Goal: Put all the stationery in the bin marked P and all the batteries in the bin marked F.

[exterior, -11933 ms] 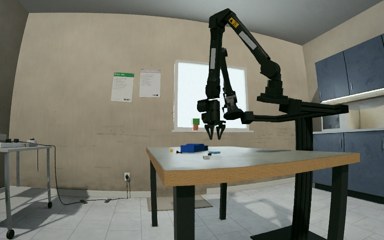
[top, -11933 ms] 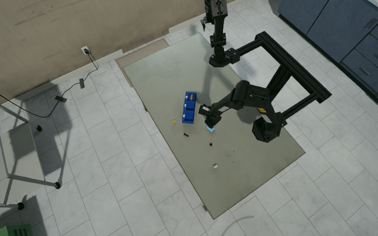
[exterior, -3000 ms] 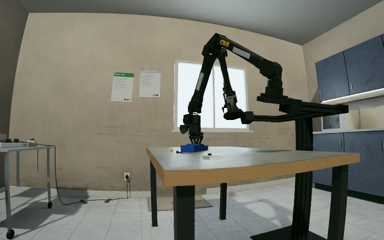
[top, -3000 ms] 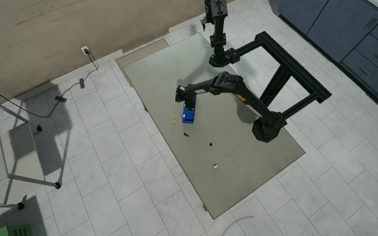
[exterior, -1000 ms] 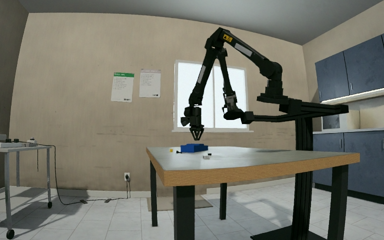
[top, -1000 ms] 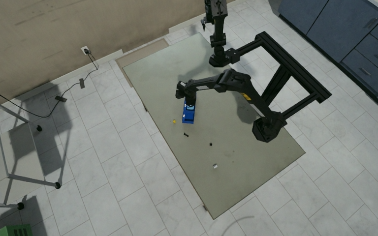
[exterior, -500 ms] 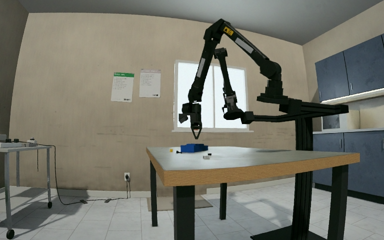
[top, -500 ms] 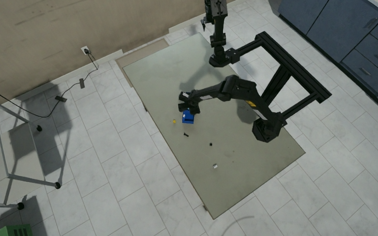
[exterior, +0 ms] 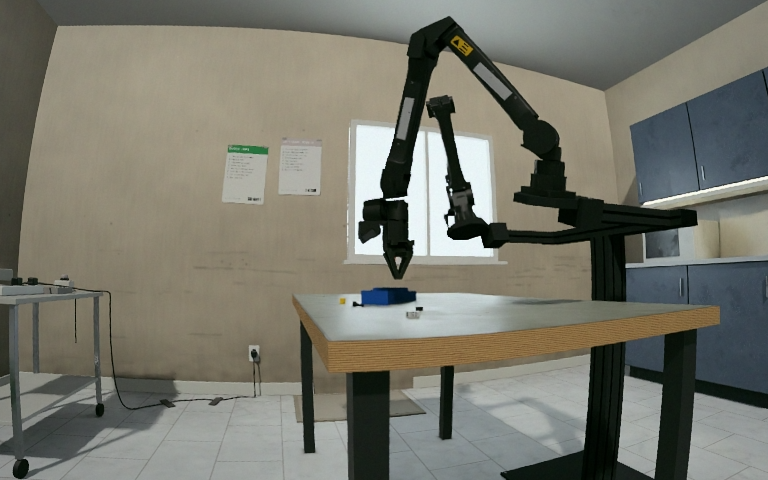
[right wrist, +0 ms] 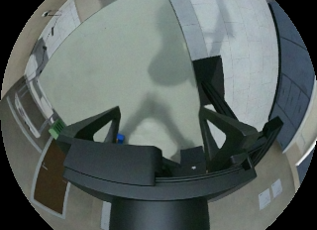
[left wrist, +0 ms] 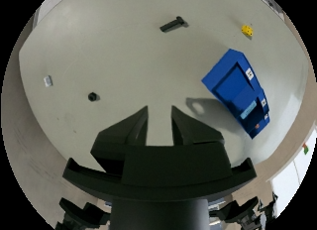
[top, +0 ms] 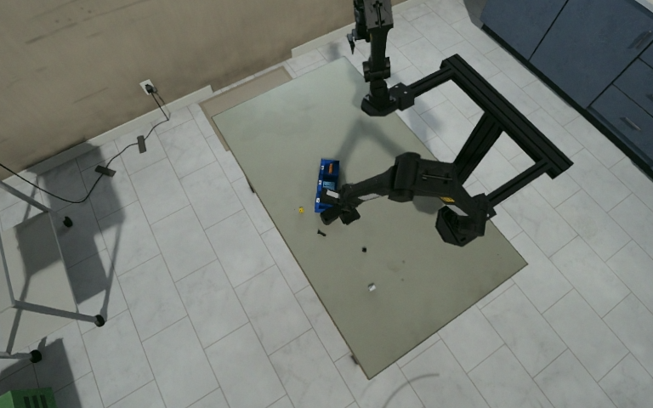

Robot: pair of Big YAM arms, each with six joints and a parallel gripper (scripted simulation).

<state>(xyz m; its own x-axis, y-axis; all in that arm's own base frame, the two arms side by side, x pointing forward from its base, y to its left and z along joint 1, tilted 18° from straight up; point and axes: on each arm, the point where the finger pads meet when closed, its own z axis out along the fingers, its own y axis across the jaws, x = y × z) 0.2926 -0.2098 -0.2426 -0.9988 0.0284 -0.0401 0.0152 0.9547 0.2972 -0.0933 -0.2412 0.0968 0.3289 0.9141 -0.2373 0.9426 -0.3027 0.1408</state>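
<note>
Right now my left hand is 28 cm to the right of the silver piece, 7 cm above it and 2 cm short of it. From my left hand the other things lie so: black pen-like piece: 11 cm ahead, 7 cm below, 1 cm to the right; light blue pad: 20 cm to the right, 7 cm below, 1 cm behind; blue three-compartment bin row: 20 cm to the right, 6 cm below, 1 cm behind.
</note>
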